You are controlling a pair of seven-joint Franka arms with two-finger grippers.
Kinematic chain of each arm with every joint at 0, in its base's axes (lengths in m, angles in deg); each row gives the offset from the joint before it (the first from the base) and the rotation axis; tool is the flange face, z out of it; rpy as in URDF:
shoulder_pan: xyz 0 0 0.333 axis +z
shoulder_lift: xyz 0 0 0 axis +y
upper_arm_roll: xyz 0 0 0.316 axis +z
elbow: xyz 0.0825 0 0 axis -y
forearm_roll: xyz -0.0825 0 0.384 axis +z
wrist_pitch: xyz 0 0 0 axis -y
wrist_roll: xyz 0.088 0 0 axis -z
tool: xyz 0 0 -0.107 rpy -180 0 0
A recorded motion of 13 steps. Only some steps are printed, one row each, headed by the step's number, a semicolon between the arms.
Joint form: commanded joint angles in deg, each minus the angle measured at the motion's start. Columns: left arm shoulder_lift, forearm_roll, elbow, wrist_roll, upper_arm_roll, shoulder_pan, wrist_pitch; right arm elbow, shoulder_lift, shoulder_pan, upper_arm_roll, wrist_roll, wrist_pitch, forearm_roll.
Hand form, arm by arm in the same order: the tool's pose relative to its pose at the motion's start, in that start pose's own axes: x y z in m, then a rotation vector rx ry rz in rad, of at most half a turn. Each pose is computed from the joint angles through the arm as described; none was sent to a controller.
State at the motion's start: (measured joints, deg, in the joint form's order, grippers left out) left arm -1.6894 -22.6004 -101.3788 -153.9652 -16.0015 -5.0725 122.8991; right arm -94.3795 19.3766 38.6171 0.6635 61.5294 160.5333 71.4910
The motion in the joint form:
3: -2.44 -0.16 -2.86 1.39 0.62 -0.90 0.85; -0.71 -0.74 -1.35 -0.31 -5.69 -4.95 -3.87
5: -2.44 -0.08 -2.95 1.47 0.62 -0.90 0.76; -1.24 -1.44 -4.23 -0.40 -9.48 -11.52 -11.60
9: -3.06 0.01 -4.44 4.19 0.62 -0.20 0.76; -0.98 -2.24 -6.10 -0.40 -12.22 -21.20 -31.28
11: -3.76 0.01 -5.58 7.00 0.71 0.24 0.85; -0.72 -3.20 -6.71 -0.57 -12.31 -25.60 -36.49
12: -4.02 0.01 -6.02 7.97 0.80 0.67 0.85; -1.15 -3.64 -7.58 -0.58 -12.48 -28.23 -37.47
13: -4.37 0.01 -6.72 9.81 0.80 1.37 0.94; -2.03 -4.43 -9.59 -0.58 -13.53 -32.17 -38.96
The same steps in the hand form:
3: 0.0098 -0.0088 -0.0034 -0.0098 -0.0017 0.0281; 0.0058 -0.0039 -0.0041 -0.0676 -0.0062 -0.1495
5: 0.0105 -0.0087 -0.0026 -0.0098 0.0017 0.0297; 0.0208 -0.0141 -0.0132 -0.1639 0.0105 -0.3094
9: 0.0189 -0.0026 0.0002 -0.0154 0.0159 0.0634; 0.0232 -0.0124 -0.0185 -0.3827 0.0896 -0.6267
11: 0.0250 0.0010 0.0000 -0.0208 0.0220 0.1028; 0.0218 -0.0136 -0.0271 -0.4583 0.1101 -0.6927
12: 0.0281 0.0053 -0.0009 -0.0249 0.0243 0.1111; 0.0293 -0.0128 -0.0321 -0.5003 0.1119 -0.6910
13: 0.0327 0.0112 -0.0015 -0.0307 0.0280 0.1310; 0.0469 -0.0147 -0.0441 -0.5607 0.1183 -0.6912

